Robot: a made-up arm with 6 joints. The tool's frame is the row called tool.
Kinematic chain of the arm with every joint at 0, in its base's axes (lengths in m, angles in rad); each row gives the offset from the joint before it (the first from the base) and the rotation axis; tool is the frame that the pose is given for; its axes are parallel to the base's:
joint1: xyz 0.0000 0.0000 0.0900 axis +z
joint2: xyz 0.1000 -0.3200 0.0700 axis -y
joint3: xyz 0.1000 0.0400 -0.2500 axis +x
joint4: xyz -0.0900 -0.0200 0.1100 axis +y
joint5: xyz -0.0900 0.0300 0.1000 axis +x
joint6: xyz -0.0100 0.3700 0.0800 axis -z
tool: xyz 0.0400 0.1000 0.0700
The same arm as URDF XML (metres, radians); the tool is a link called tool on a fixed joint. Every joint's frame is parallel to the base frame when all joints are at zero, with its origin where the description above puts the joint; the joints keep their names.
<robot name="arm">
  <joint name="joint1" type="continuous">
    <parent link="base"/>
    <child link="link1"/>
    <origin xyz="0 0 0.09" rpy="0 0 0"/>
    <axis xyz="0 0 1"/>
  </joint>
  <joint name="joint2" type="continuous">
    <parent link="link1"/>
    <child link="link2"/>
    <origin xyz="0.1 -0.32 0.07" rpy="0 0 0"/>
    <axis xyz="0 -1 0"/>
  </joint>
  <joint name="joint3" type="continuous">
    <parent link="link2"/>
    <child link="link3"/>
    <origin xyz="0.1 0.04 -0.25" rpy="0 0 0"/>
    <axis xyz="1 0 0"/>
  </joint>
  <joint name="joint4" type="continuous">
    <parent link="link3"/>
    <child link="link4"/>
    <origin xyz="-0.09 -0.02 0.11" rpy="0 0 0"/>
    <axis xyz="0 1 0"/>
  </joint>
  <joint name="joint5" type="continuous">
    <parent link="link4"/>
    <child link="link5"/>
    <origin xyz="-0.09 0.03 0.1" rpy="0 0 0"/>
    <axis xyz="1 0 0"/>
  </joint>
  <joint name="joint6" type="continuous">
    <parent link="link5"/>
    <child link="link6"/>
    <origin xyz="-0.01 0.37 0.08" rpy="0 0 0"/>
    <axis xyz="0 0 -1"/>
  </joint>
  <joint name="tool_joint" type="fixed">
    <parent link="link6"/>
    <child link="tool"/>
    <origin xyz="0.04 0.1 0.07" rpy="0 0 0"/>
  </joint>
  <link name="base"/>
  <link name="link1"/>
  <link name="link2"/>
  <link name="link3"/>
  <link name="link4"/>
  <link name="link5"/>
  <link name="link6"/>
  <link name="tool"/>
</robot>

